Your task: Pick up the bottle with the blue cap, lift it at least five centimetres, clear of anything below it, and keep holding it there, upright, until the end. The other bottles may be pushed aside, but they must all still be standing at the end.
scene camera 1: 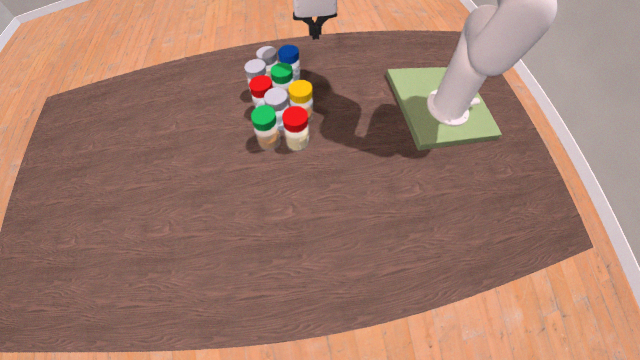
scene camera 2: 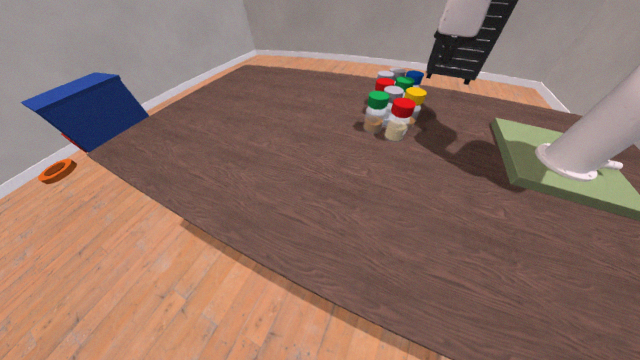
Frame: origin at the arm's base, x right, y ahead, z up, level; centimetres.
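Where they show: gripper, fingertip midpoint: (scene camera 1: 315,36) (scene camera 2: 444,63); arm's base, link origin: (scene camera 1: 447,108) (scene camera 2: 562,162).
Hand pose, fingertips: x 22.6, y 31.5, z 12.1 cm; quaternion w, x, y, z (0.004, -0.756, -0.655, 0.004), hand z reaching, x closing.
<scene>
Things, the pixels of their top centre, and the offset from my fingertips.
- bottle with the blue cap, top centre: (scene camera 1: 288,50) (scene camera 2: 415,73) dx +1.3, dy +7.0, dz -4.2 cm
- grey-capped bottle, top centre: (scene camera 1: 266,52) (scene camera 2: 397,70) dx +2.8, dy +12.7, dz -4.2 cm
- green-capped bottle, top centre: (scene camera 1: 281,69) (scene camera 2: 405,79) dx -5.6, dy +10.3, dz -4.2 cm
The bottle with the blue cap (scene camera 1: 288,54) (scene camera 2: 414,77) stands upright at the back right of a tight group of bottles. A grey-capped bottle (scene camera 1: 266,54) is beside it on the left, and a green-capped bottle (scene camera 1: 282,73) (scene camera 2: 404,83) is just in front of it. In scene camera 2 its body is mostly hidden by nearer bottles. My gripper (scene camera 1: 315,36) (scene camera 2: 446,61) is shut and empty. It points down and hangs above and apart from the blue-capped bottle, past it to the back right; its dark fingers blend with a black object behind them in scene camera 2.
Upright bottles with yellow (scene camera 1: 300,92) (scene camera 2: 415,96), red (scene camera 1: 295,120) (scene camera 2: 403,108) and green (scene camera 1: 264,118) (scene camera 2: 378,100) caps stand in front. The arm's base is on a green board (scene camera 1: 425,135) (scene camera 2: 515,167) at the right. A black slatted object (scene camera 2: 492,35) is behind the gripper.
</scene>
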